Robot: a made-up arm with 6 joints.
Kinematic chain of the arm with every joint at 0, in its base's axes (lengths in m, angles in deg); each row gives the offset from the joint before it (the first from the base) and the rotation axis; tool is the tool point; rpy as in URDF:
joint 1: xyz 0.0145 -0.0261 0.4 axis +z
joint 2: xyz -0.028 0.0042 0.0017 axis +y
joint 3: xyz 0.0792 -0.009 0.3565 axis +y
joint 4: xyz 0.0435 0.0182 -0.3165 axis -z
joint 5: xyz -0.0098 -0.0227 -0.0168 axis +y
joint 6: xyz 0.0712 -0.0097 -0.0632 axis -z
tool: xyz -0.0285 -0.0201 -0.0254 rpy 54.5 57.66 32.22
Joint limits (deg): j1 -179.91..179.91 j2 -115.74..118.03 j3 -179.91..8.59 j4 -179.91..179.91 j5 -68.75..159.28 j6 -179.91..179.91
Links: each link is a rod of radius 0.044 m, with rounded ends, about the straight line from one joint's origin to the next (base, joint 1, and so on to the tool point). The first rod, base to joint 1, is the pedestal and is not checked.
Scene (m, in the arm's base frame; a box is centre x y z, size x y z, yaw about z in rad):
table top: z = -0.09
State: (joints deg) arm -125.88 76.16 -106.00 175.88 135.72 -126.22
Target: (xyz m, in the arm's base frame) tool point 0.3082 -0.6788 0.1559
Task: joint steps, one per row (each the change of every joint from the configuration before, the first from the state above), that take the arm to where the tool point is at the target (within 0.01 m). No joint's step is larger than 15 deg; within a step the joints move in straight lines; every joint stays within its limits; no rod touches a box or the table.
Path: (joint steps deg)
1: 13.53 2.07 -4.26 -0.96 -5.45 -0.13
2: 13.53 2.08 -4.26 -0.96 -5.46 -0.13
3: 13.53 2.07 -4.26 -0.96 -5.45 -0.13
4: 13.53 2.07 -4.26 -0.96 -5.46 -0.13

